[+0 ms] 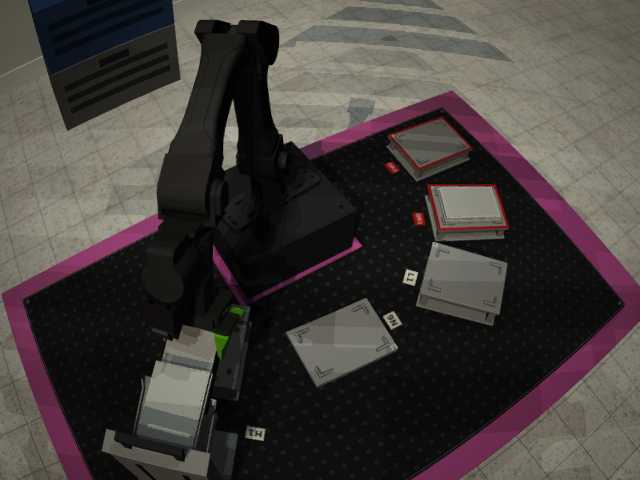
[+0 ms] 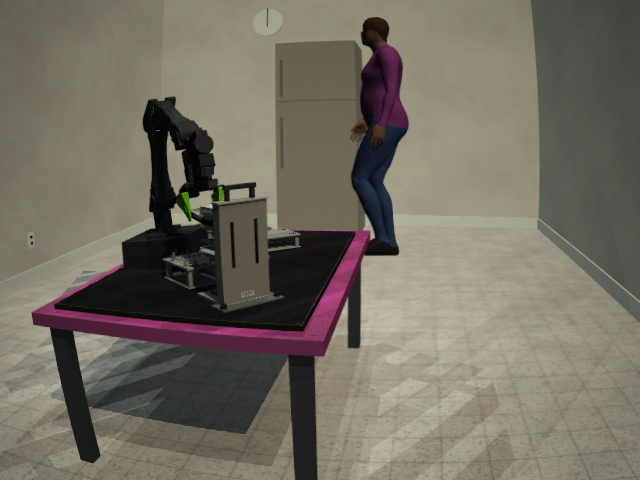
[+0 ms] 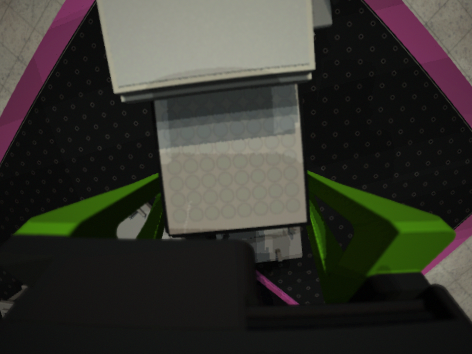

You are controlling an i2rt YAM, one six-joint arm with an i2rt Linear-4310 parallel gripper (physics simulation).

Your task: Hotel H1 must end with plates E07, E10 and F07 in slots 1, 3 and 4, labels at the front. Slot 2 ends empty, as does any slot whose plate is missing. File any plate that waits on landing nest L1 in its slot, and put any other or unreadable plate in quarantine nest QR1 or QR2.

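Frame: origin at the arm's base, x ahead, y left, z up, level; millimetres.
Seen in the pictures: gripper, fingertip midpoint: (image 1: 194, 349) (image 3: 235, 177); arm's base, link origin: (image 1: 269, 197) (image 2: 164, 232).
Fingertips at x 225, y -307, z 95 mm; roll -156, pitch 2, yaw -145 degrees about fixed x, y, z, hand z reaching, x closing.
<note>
Pixels of each thing's top centre, then the offset from my fingertips to it.
- well plate, top centre: (image 3: 226, 120) (image 1: 185, 361) (image 2: 210, 209) 22 mm ahead, 27 mm right, 29 mm up
- Landing nest L1, top centre: (image 1: 467, 275) (image 2: 272, 231) 124 mm ahead, 501 mm left, 132 mm down
- nearer red-rimmed quarantine nest, top centre: (image 1: 469, 204) 6 mm ahead, 646 mm left, 142 mm down
- pale plate, top centre: (image 1: 470, 201) 6 mm ahead, 646 mm left, 133 mm down
- bare grey nest marked N6, top centre: (image 1: 342, 339) (image 3: 132, 251) 60 mm ahead, 249 mm left, 169 mm down
My gripper (image 3: 235, 177) (image 1: 198, 343) (image 2: 201, 201) is shut on a well plate (image 3: 232, 178) (image 1: 190, 347), its green fingers on the two long sides. The plate lies level. Its far end is under the top board of hotel H1 (image 3: 206, 41) (image 1: 175, 395) (image 2: 243, 248), in an upper slot; I cannot tell which one. No label on the plate shows. Landing nest L1 (image 1: 461, 281) is bare. The nearer red-rimmed quarantine nest (image 1: 472, 228) holds a pale plate (image 1: 468, 202). The farther one (image 1: 429, 144) is bare.
A bare grey nest marked N6 (image 1: 341, 341) lies mid-mat. The arm's black base (image 1: 289, 216) stands behind it. The pink-edged table (image 2: 207, 335) ends close behind the hotel. A person (image 2: 379, 139) stands by a fridge (image 2: 315, 134) beyond the table.
</note>
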